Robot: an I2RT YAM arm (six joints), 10 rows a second.
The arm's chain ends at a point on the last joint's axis. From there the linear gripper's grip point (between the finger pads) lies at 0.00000 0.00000 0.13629 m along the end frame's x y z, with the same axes.
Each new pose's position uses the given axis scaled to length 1; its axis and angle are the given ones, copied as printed.
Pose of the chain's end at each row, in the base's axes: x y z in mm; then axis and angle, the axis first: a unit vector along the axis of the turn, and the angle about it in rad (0 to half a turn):
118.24 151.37 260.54 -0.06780 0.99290 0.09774 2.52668
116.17 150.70 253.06 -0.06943 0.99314 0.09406 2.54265
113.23 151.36 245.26 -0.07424 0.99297 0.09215 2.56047
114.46 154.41 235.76 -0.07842 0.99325 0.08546 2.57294
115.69 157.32 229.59 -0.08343 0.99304 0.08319 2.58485
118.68 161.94 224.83 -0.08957 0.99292 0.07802 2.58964
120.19 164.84 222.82 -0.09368 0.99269 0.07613 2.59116
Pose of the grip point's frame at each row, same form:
194.66 180.73 151.58 -0.06780 0.99290 0.09774 2.52668
190.85 179.28 142.70 -0.06943 0.99314 0.09406 2.54265
185.81 179.81 133.47 -0.07424 0.99297 0.09215 2.56047
185.67 181.48 122.75 -0.07842 0.99325 0.08546 2.57294
185.46 184.15 115.63 -0.08343 0.99304 0.08319 2.58485
187.87 187.89 110.31 -0.08957 0.99292 0.07802 2.58964
189.16 190.60 108.12 -0.09368 0.99269 0.07613 2.59116

